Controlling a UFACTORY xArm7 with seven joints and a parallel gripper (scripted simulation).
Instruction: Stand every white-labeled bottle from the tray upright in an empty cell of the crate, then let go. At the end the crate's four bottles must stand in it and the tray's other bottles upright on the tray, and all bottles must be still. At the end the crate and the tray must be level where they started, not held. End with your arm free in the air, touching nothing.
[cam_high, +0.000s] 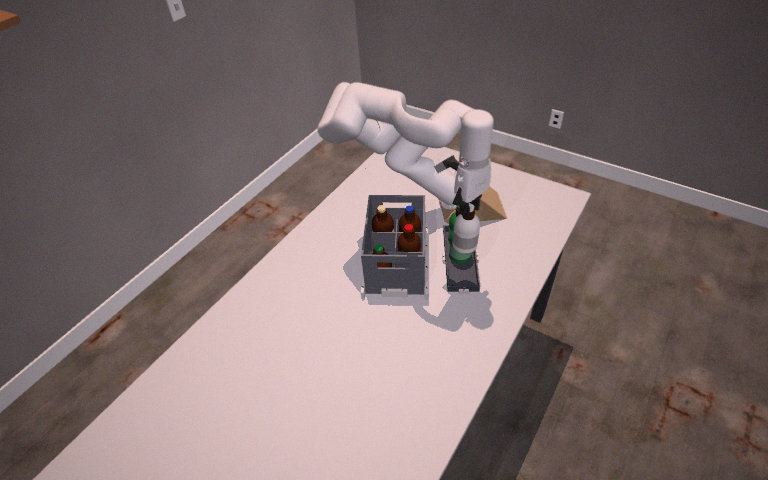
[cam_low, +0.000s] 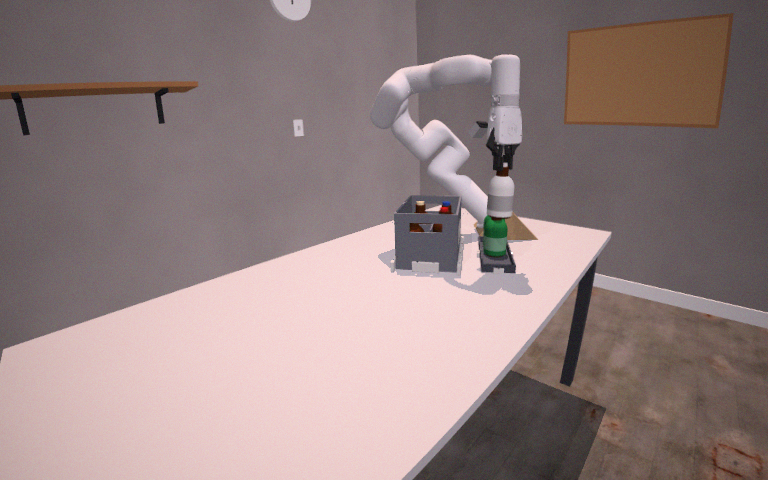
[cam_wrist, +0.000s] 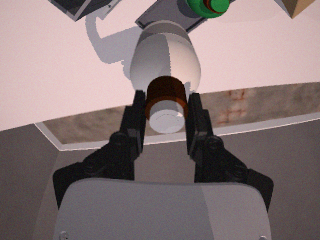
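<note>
The white-labeled bottle is 8 cm below my hand. The rest, counted from my hand: grey crate (2 cm behind, 23 cm to the right, 23 cm below); dark tray (9 cm behind, 2 cm to the right, 30 cm below).
</note>
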